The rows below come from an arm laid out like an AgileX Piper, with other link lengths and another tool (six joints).
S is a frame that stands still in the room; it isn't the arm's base.
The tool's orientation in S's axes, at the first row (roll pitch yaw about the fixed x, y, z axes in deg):
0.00 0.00 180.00
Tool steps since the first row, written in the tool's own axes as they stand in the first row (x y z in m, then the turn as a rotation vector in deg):
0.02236 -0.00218 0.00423 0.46 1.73 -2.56
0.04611 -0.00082 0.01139 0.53 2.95 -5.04
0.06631 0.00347 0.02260 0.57 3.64 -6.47
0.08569 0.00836 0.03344 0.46 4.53 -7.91
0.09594 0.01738 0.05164 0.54 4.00 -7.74
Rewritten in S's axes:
-0.02236 0.00218 0.00423 -0.46 -1.73 -2.56
-0.04611 0.00082 0.01139 -0.53 -2.95 -5.04
-0.06631 -0.00347 0.02260 -0.57 -3.64 -6.47
-0.08569 -0.00836 0.03344 -0.46 -4.53 -7.91
-0.09594 -0.01738 0.05164 -0.54 -4.00 -7.74

